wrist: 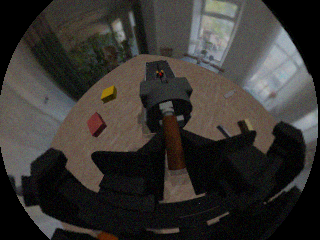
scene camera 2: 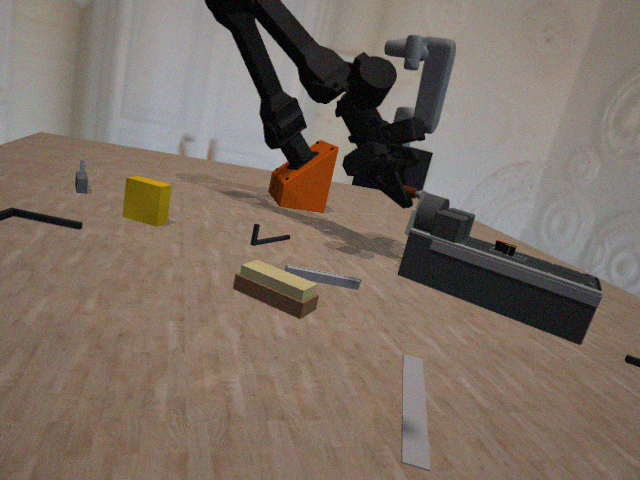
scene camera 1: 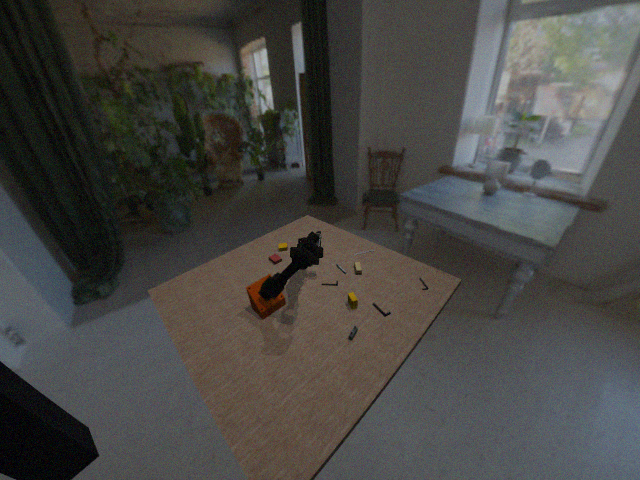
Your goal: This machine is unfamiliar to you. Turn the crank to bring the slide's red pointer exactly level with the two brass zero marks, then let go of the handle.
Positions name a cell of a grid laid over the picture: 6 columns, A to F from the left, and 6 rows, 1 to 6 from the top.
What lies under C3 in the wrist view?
A machine.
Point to a tan-and-brown block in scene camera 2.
C4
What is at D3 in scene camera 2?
My gripper.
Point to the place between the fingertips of my gripper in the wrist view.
D4
